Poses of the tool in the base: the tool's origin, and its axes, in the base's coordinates. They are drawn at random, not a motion.
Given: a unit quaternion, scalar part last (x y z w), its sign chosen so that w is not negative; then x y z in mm.
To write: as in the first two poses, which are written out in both.
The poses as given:
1: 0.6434 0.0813 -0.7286 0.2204 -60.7 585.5 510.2
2: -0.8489 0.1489 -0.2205 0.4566 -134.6 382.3 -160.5
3: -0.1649 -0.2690 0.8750 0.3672 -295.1 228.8 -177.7
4: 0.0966 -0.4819 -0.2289 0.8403 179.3 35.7 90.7
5: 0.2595 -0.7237 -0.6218 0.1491 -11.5 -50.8 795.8
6: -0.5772 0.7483 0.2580 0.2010 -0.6 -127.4 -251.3
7: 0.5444 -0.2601 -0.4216 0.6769 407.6 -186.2 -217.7
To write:
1: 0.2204 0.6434 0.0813 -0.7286 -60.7 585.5 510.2
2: 0.4566 -0.8489 0.1489 -0.2205 -134.6 382.3 -160.5
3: 0.3672 -0.1649 -0.2690 0.8750 -295.1 228.8 -177.7
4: 0.8403 0.0966 -0.4819 -0.2289 179.3 35.7 90.7
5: 0.1491 0.2595 -0.7237 -0.6218 -11.5 -50.8 795.8
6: 0.2010 -0.5772 0.7483 0.2580 -0.6 -127.4 -251.3
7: 0.6769 0.5444 -0.2601 -0.4216 407.6 -186.2 -217.7
